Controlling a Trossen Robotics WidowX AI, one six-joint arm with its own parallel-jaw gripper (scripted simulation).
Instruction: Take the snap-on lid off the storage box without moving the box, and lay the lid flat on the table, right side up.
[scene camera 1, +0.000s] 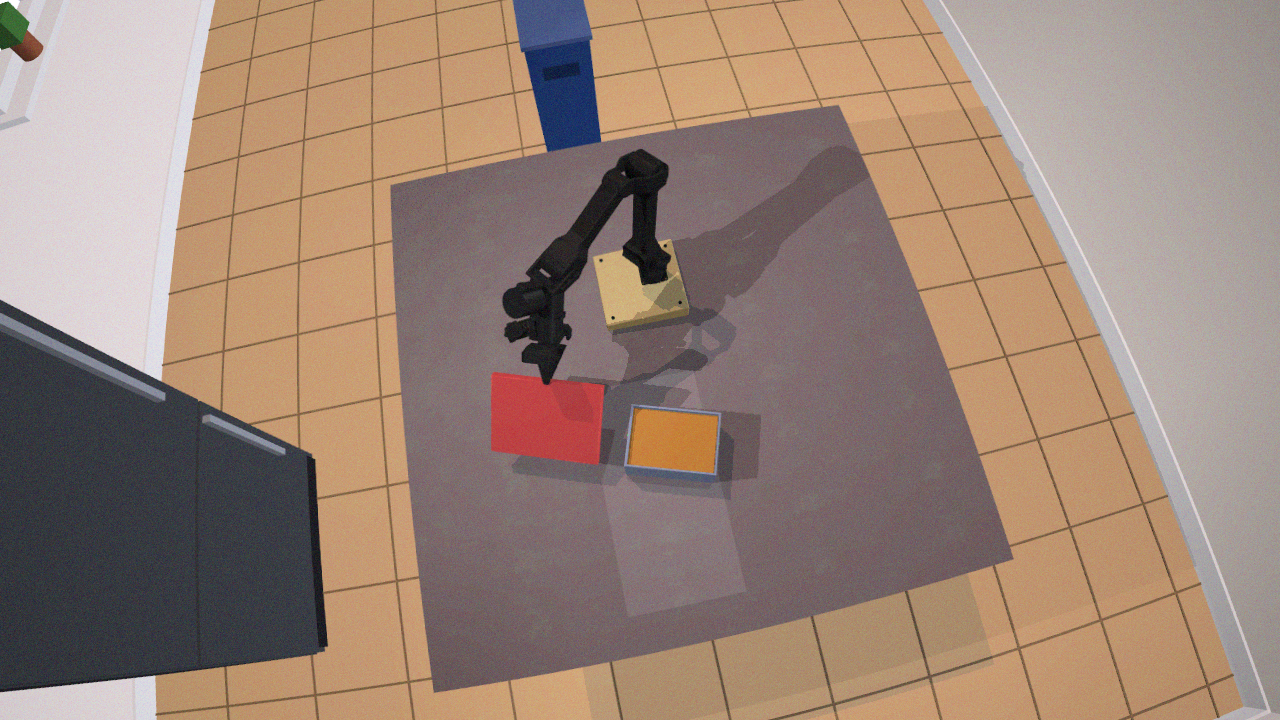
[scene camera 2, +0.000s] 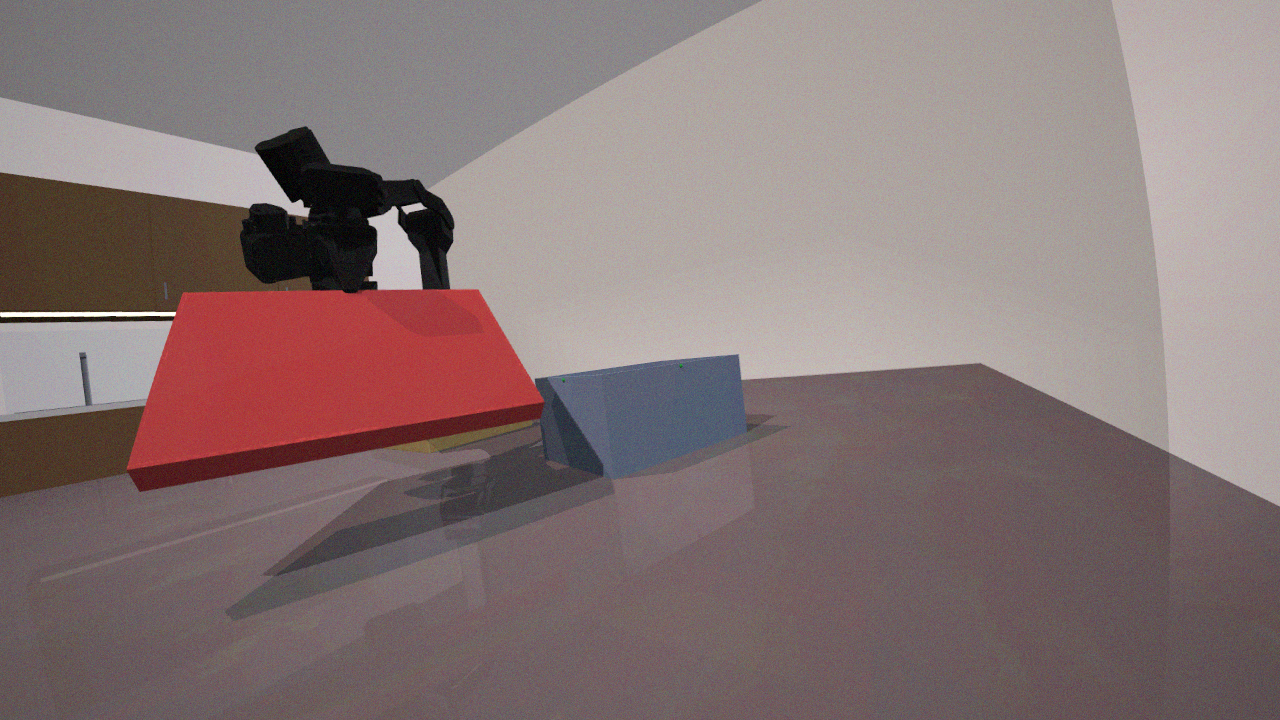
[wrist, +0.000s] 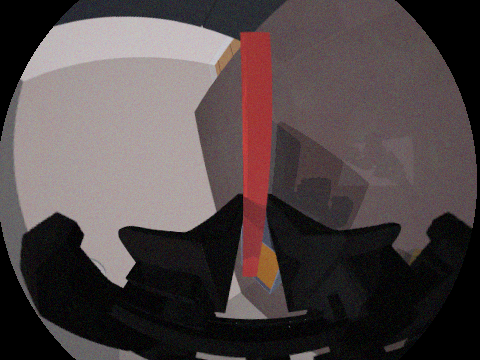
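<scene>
My gripper is visible to me in scene camera 1 (547, 382), and scene camera 2 and the wrist view show it as well. On my gripper, (wrist: 355, 273) and (scene camera 2: 322, 281) are the same spot. A red lid appears in scene camera 1, in scene camera 2 and in the wrist view (256, 72). For the lid, too, (scene camera 2: 247, 381) and (scene camera 1: 513, 428) are the same spot.
</scene>
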